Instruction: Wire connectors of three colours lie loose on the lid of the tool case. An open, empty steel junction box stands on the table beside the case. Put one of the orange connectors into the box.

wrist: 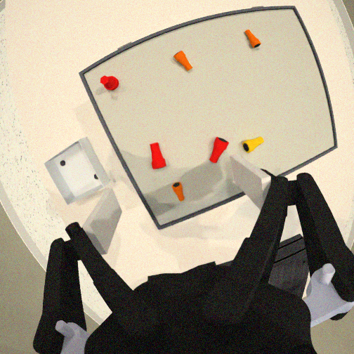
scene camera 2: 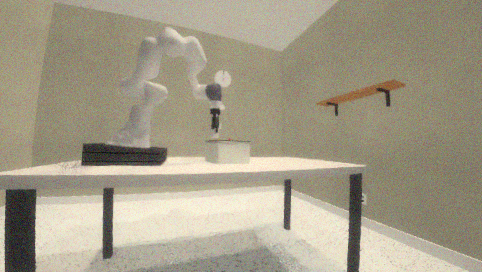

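An orange connector lies on the lid of the tool case, near the lid's lower-left corner in the wrist view. Two more orange connectors, one at upper middle and one at upper right, lie farther off. The steel junction box stands open and empty left of the case in the wrist view; I cannot make it out in the scene view. My gripper is open and empty, above the case's near edge, its fingers on either side of the nearest orange connector in the wrist view.
Two red connectors and a yellow connector lie on the lid near the closest orange one. Another red connector stands near the upper-left corner. The robot's black base is on the table.
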